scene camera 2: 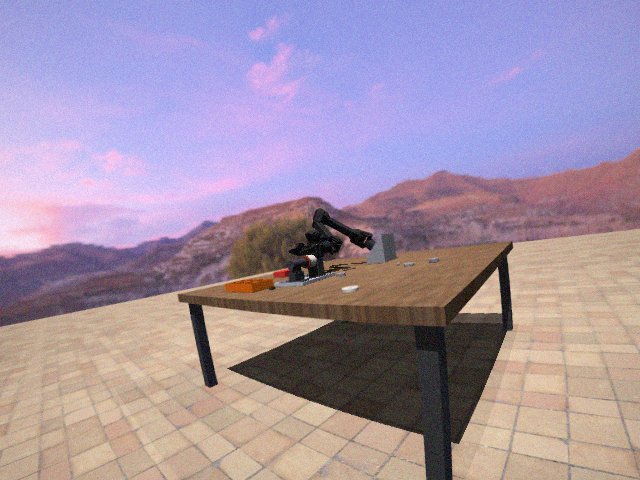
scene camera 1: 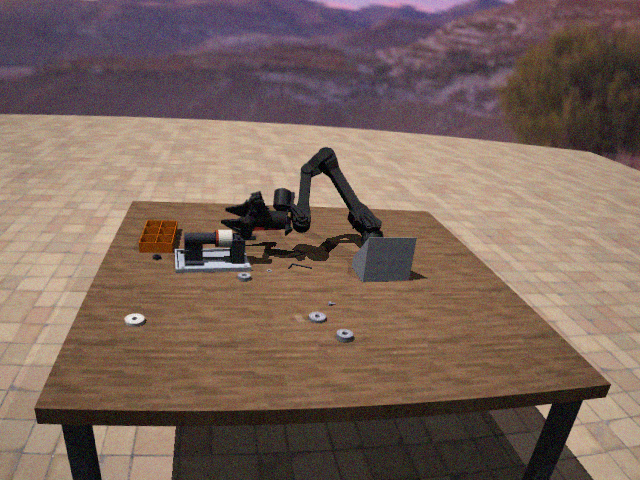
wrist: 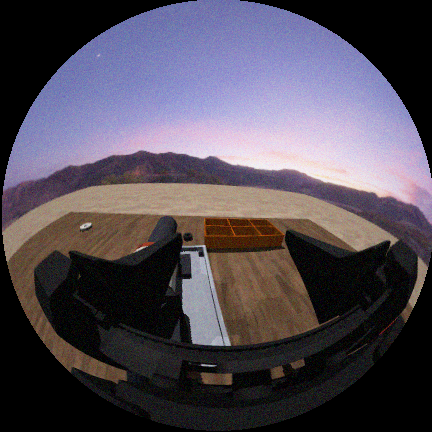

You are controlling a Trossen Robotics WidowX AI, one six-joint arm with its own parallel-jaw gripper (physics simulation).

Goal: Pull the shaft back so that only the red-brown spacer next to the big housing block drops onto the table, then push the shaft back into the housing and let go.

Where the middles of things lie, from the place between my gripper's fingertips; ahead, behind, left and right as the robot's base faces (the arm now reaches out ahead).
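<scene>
With the orange compartment tray (scene camera 1: 158, 236) as my reference, I can tell where my gripper is. My gripper is 11 cm above the tray, 11 cm to the left of it, and 20 cm short of it.
</scene>
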